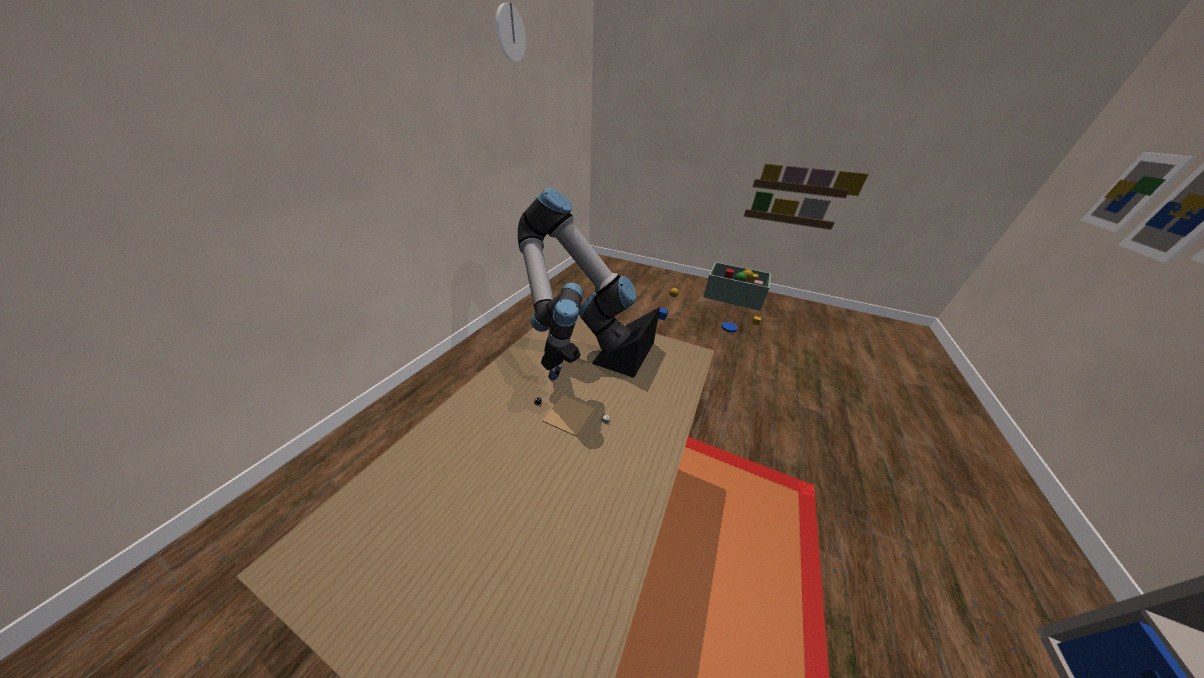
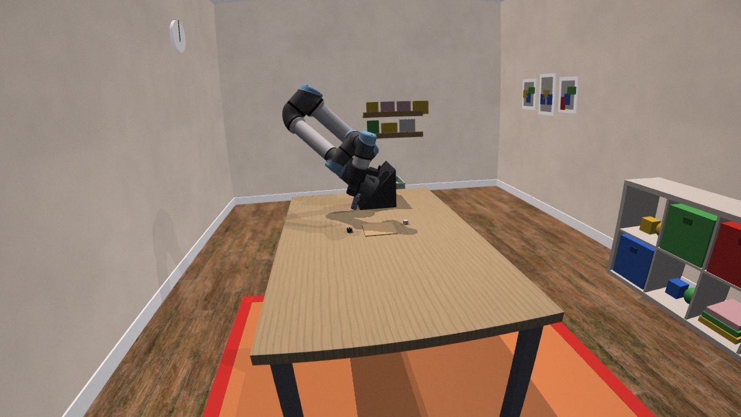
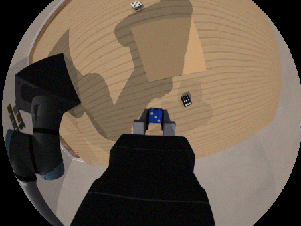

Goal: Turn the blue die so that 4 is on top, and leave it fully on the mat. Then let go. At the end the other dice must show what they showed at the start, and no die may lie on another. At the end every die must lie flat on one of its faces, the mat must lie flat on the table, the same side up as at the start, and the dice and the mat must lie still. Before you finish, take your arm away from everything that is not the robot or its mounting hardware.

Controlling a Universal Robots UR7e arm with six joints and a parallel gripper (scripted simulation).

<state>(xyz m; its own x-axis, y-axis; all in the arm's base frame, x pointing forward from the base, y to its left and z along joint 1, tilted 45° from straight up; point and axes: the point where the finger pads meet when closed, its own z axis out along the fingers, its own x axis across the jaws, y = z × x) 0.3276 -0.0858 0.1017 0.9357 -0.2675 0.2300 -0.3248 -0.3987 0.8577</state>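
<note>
The blue die lies 10 mm below my hand. Round my hand: tan mat: 110 mm below, 100 mm to the left, 70 mm ahead; then white die: 230 mm to the left, 100 mm below, 40 mm ahead; then black die: 100 mm below, 60 mm ahead, 40 mm to the right.
</note>
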